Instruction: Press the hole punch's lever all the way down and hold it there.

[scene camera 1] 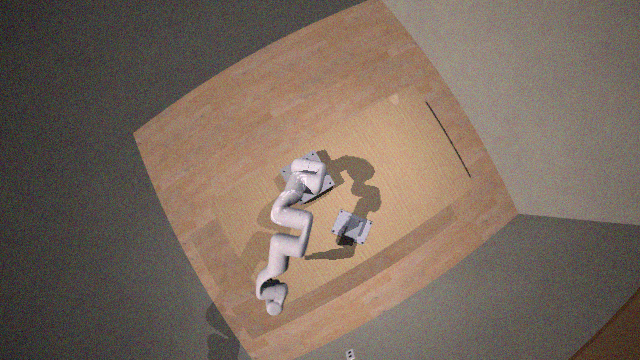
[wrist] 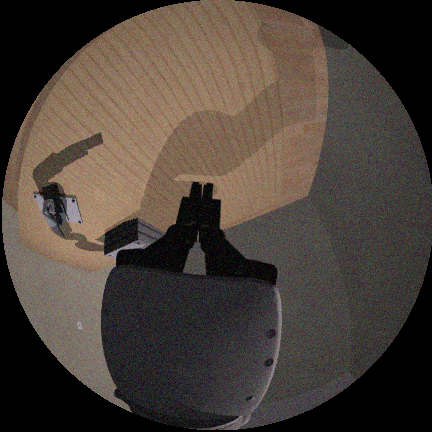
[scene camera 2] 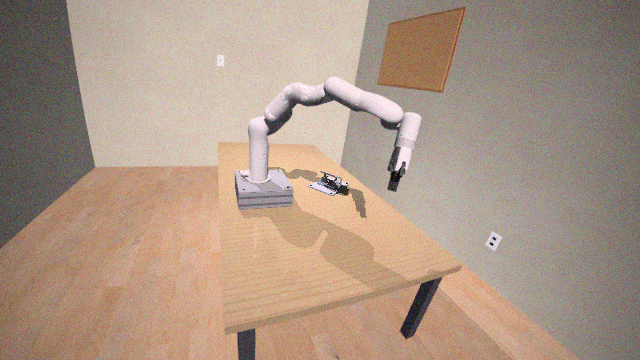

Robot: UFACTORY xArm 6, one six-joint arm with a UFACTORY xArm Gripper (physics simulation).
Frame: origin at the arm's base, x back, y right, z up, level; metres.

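Seen in the pictures: gripper, fingertip midpoint: (wrist: pixel 202 194) (scene camera 2: pixel 391 190); arm's base at its link origin: (scene camera 2: pixel 258 178).
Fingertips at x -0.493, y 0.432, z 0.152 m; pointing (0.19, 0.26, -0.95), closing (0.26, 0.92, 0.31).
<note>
Offsets run from my fingertips to a thing's top centre. "pt": to the spot under its first point. Level surfaces: height alone.
The hole punch {pt dx +0.038, dy -0.515, dz -0.157 m} (scene camera 1: pixel 346 234) (scene camera 2: pixel 334 183) (wrist: pixel 53 206) is a small grey and dark device on a pale plate {dx +0.049, dy -0.571, dz -0.233 m} (scene camera 1: pixel 364 231) (scene camera 2: pixel 320 188) (wrist: pixel 73 209) with dark dots at its corners. Its lever is too small to make out clearly. My gripper (scene camera 2: pixel 394 189) (wrist: pixel 202 194) is shut and empty, with its black fingers together and pointing down. It hangs well above the table, off to the right of the hole punch in scene camera 2, and does not touch it. In scene camera 1 the gripper is hidden under the wrist end of the arm.
The wooden table {dz -0.245 m} (scene camera 1: pixel 400 145) (scene camera 2: pixel 280 285) (wrist: pixel 150 100) carries the grey base block (scene camera 2: pixel 265 199) (wrist: pixel 122 237) of the arm (scene camera 1: pixel 292 220) (scene camera 2: pixel 360 100), beside the hole punch. Shadows of the arm cross the table. A wall with a cork board (scene camera 2: pixel 420 52) stands beyond the table's right edge in scene camera 2.
</note>
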